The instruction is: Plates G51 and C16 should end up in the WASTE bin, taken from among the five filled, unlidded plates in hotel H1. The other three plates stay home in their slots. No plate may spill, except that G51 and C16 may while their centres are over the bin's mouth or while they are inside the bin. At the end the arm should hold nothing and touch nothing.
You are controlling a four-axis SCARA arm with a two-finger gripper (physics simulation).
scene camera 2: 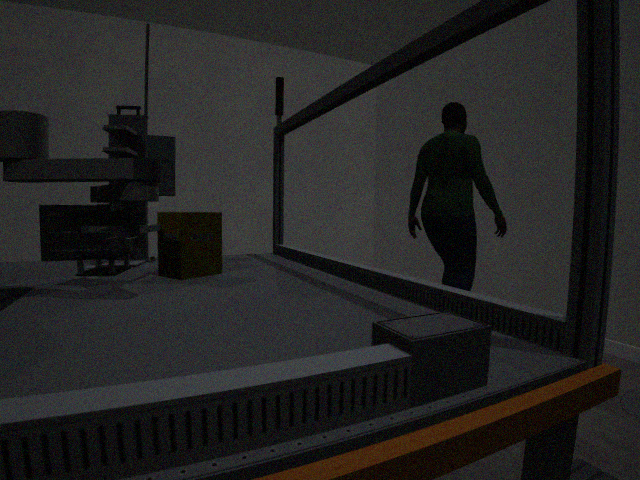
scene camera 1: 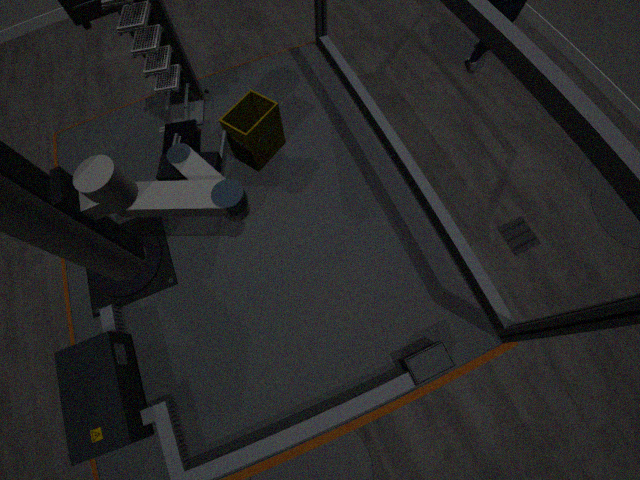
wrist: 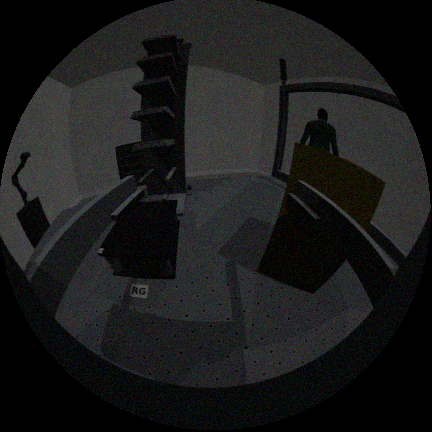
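There's a hotel H1 (wrist: 161,159) and a cabinet (scene camera 1: 92,385) to be seen here, along with my gripper (scene camera 1: 201,133).
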